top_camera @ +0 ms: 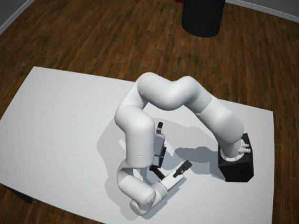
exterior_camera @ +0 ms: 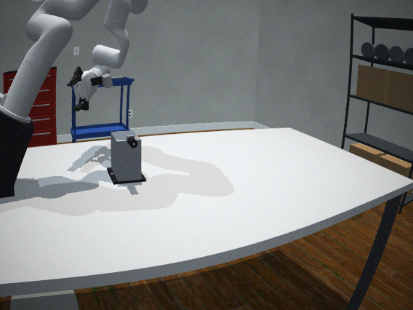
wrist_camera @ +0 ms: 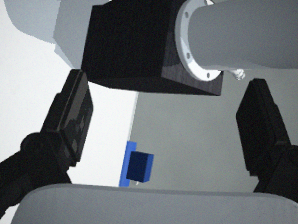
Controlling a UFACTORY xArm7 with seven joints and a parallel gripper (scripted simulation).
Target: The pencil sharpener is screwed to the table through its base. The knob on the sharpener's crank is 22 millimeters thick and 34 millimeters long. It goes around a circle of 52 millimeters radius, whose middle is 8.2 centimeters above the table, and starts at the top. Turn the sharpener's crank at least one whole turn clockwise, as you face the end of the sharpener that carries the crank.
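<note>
Right now the dark crank knob is 20 cm ahead of my hand, 22 cm to the right of it and 11 cm below it.
</note>
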